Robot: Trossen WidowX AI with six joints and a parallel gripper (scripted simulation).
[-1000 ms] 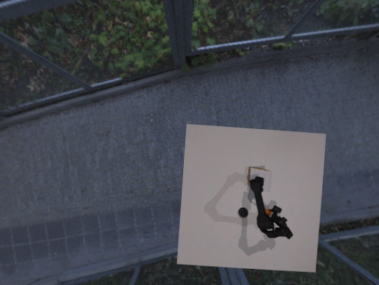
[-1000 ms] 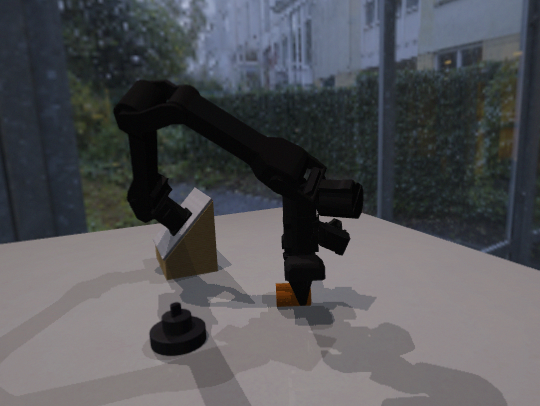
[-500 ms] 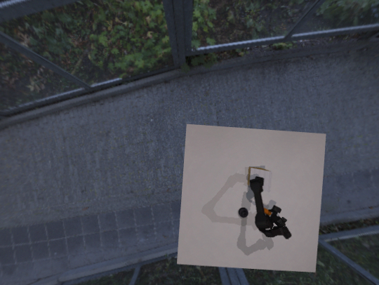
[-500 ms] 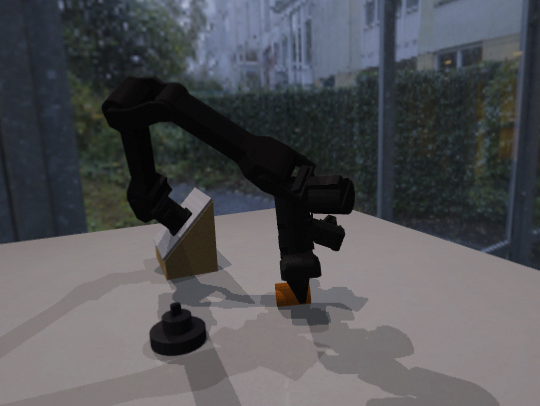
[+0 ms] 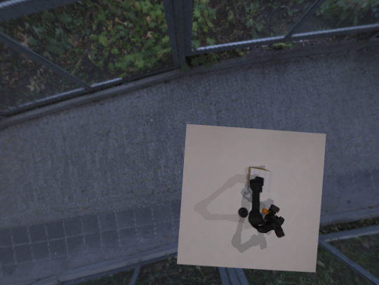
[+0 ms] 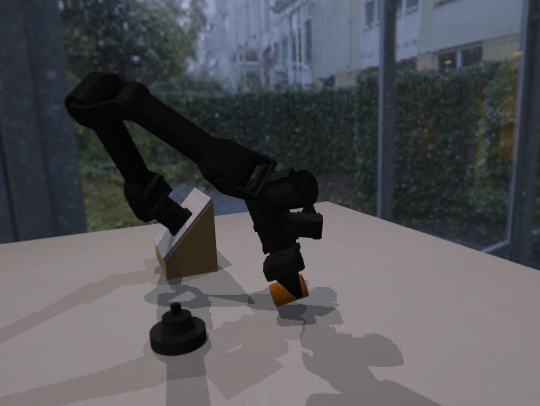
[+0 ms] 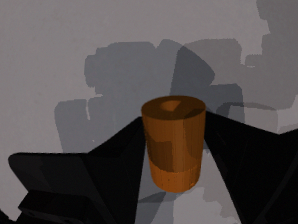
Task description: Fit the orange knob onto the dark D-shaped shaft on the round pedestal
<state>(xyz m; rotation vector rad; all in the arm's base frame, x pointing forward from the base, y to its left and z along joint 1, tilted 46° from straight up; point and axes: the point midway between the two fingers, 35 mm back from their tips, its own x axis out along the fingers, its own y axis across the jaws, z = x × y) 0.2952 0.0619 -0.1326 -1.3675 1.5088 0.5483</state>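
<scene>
Now: the orange knob 20 mm to the right of my gripper tip and 10 mm behind it. Round my gripper tip: dark round pedestal 220 mm to the right, 30 mm ahead, 10 mm above.
</scene>
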